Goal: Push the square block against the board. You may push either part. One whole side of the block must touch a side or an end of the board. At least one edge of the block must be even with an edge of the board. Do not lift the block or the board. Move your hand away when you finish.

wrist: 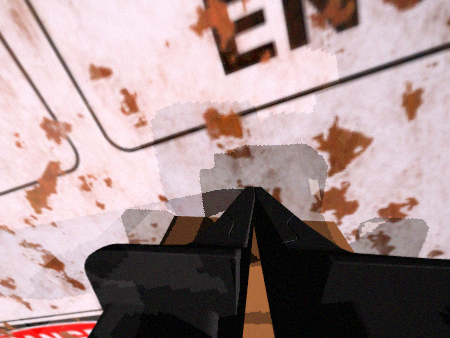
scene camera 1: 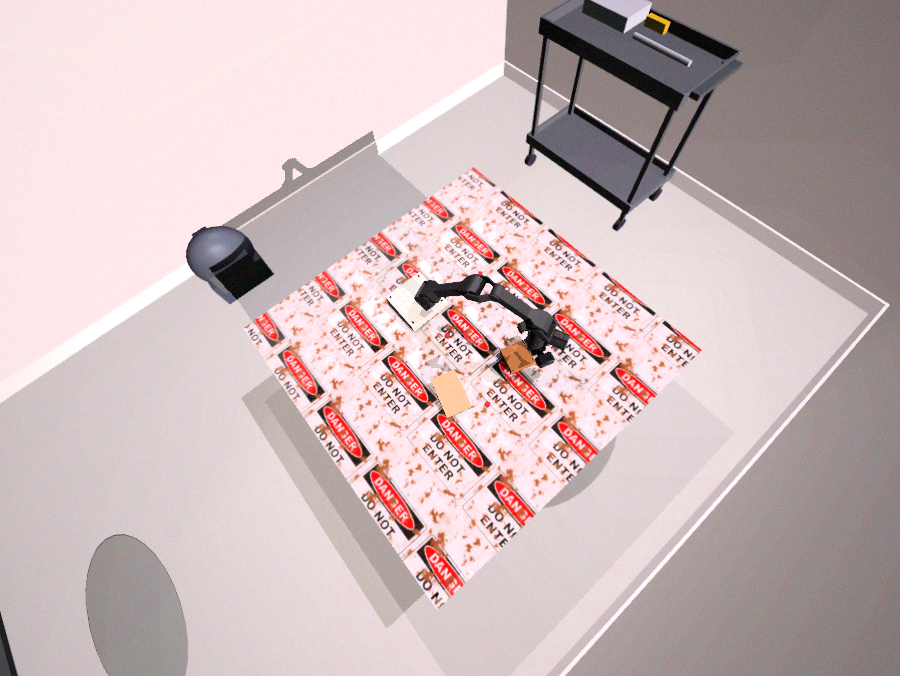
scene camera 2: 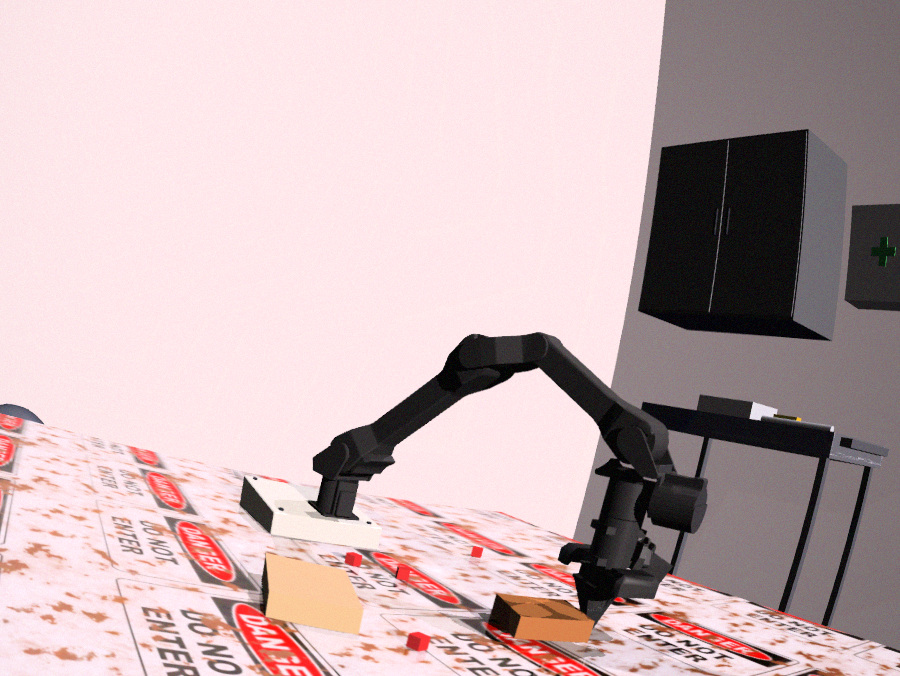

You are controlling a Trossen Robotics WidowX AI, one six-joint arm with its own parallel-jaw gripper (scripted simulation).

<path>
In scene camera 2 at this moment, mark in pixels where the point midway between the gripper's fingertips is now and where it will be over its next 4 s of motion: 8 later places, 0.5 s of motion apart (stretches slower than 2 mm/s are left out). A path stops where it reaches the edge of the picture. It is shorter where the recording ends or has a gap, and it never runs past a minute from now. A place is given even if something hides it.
My gripper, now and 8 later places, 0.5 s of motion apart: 586,629; 575,628; 561,626; 545,625; 529,624; 526,623; 545,623; 556,606; 545,592
</path>
